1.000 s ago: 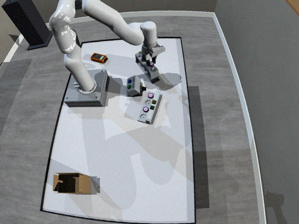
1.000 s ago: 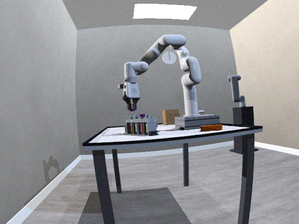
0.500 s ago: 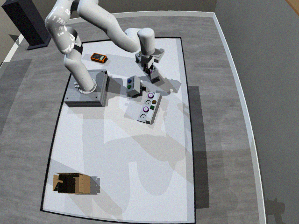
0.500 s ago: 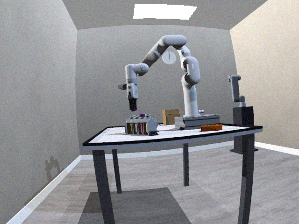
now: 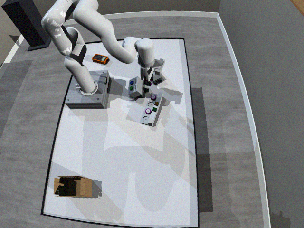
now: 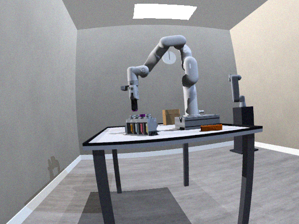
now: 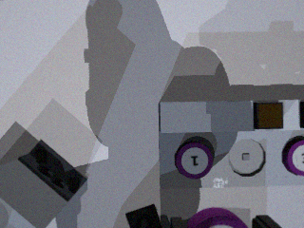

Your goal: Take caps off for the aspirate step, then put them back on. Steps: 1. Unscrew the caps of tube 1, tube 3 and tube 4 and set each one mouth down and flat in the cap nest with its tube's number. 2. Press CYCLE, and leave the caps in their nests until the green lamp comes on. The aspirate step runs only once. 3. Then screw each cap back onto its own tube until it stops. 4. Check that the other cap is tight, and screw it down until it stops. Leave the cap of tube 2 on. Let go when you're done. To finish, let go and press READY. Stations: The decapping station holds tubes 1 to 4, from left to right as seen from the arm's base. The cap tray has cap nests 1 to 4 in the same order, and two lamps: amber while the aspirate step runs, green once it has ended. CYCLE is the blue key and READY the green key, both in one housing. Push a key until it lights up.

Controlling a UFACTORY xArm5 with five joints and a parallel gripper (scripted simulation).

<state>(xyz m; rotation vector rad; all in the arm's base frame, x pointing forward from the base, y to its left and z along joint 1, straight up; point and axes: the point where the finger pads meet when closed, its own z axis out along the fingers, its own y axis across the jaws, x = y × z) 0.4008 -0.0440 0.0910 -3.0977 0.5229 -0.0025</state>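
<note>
Right now the blue key is 120 mm behind my hand, 110 mm below it and 80 mm to the left of it. From my hand the other things lie so: green key 120 mm behind, 110 mm below, 30 mm to the left; key housing 120 mm below, 100 mm behind, 50 mm to the left; cardboard box 580 mm to the right, 420 mm behind, 110 mm below.
</note>
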